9 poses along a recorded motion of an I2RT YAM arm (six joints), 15 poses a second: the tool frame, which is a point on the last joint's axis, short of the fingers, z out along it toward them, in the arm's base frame.
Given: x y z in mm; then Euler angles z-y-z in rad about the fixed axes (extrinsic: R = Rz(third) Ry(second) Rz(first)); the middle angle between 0 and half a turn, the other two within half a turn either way.
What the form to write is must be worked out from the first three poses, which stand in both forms.
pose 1, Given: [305 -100 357 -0.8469 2.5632 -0.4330]
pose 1, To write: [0.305 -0.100 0.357 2.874 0.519 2.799]
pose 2, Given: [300 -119 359 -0.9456 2.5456 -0.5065]
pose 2, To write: [0.300 -0.119 0.359 2.824 0.513 2.787]
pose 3, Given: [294 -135 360 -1.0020 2.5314 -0.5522]
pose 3, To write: [0.294 -0.135 0.360 2.790 0.510 2.784]
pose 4, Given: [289 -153 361 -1.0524 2.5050 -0.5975]
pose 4, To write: [0.289 -0.153 0.361 2.747 0.514 2.791]
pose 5, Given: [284 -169 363 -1.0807 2.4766 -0.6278]
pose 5, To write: [0.284 -0.169 0.363 2.710 0.523 2.806]
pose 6, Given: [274 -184 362 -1.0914 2.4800 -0.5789]
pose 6, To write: [0.274 -0.184 0.362 2.739 0.540 2.742]
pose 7, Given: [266 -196 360 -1.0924 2.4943 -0.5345]
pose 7, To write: [0.266 -0.196 0.360 2.774 0.546 2.688]
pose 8, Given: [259 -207 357 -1.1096 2.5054 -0.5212]
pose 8, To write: [0.259 -0.207 0.357 2.789 0.541 2.652]
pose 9, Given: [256 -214 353 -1.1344 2.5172 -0.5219]
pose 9, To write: [0.256 -0.214 0.353 2.797 0.531 2.624]
